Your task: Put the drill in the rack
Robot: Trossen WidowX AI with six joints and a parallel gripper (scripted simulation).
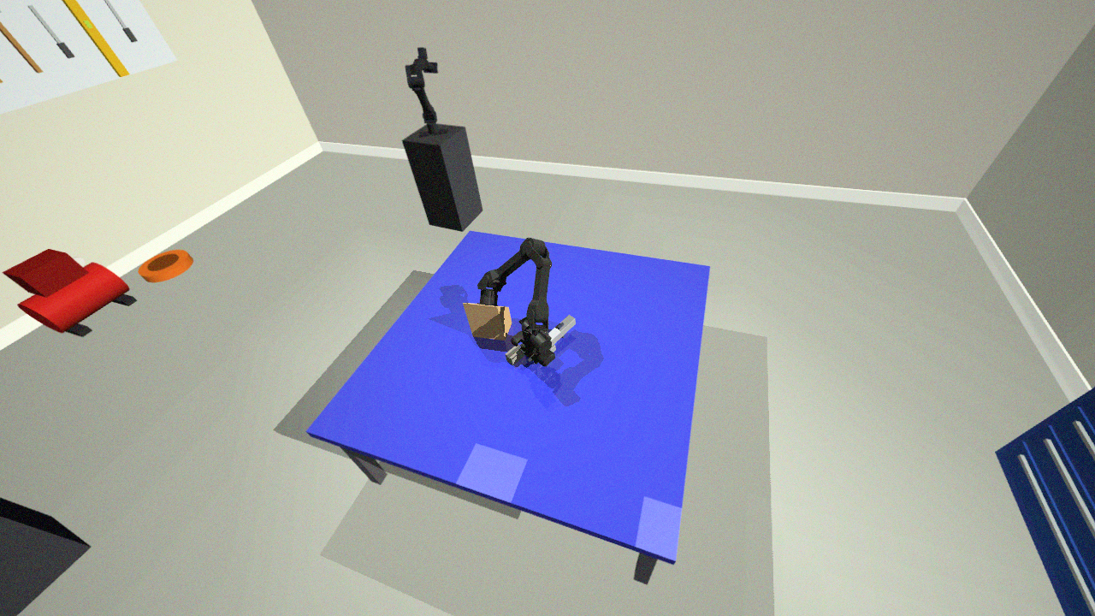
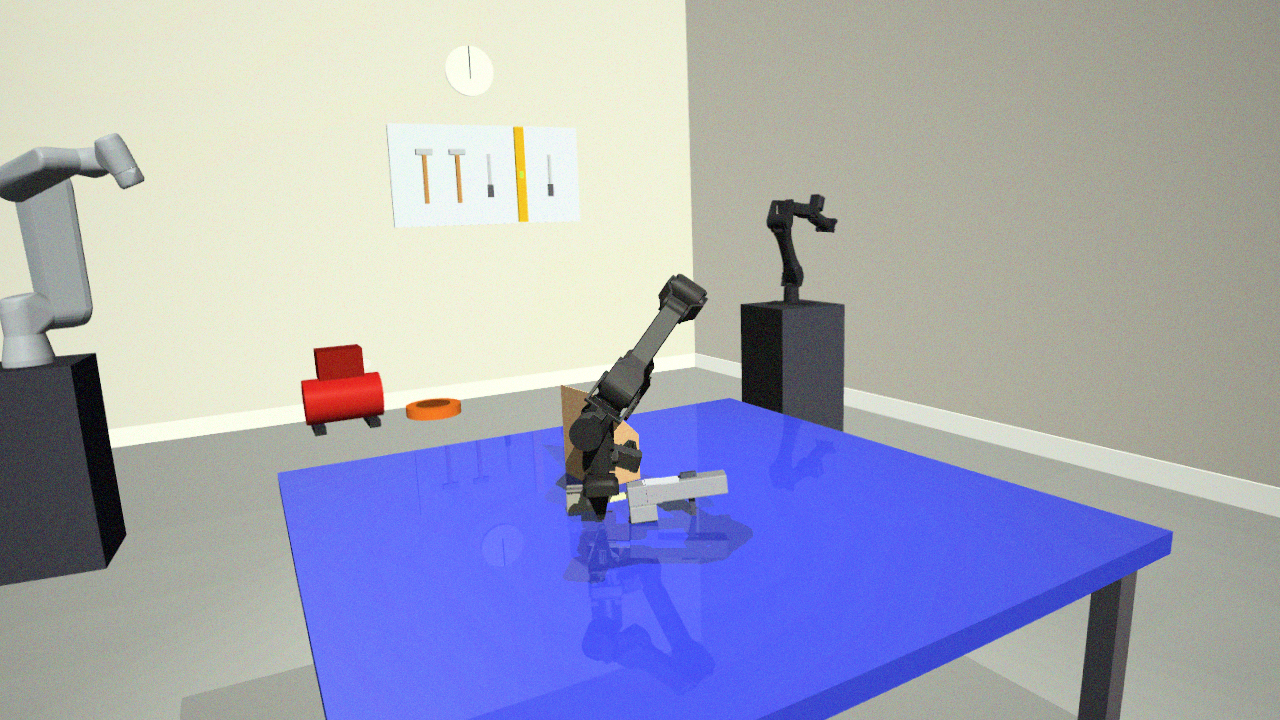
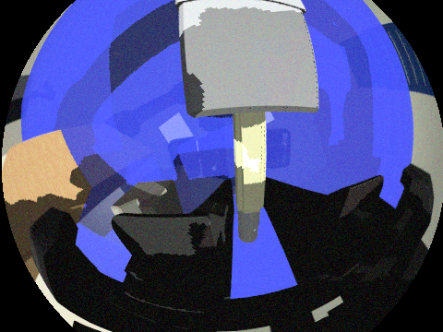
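My gripper tip is 40 mm to the right of the drill, 40 mm below it and 10 mm short of it. The rest, counted from my gripper tip: small dark key (160 mm to the left, 50 mm ahead, 40 mm above); then grey housing (130 mm to the left, 40 mm ahead, 40 mm above).
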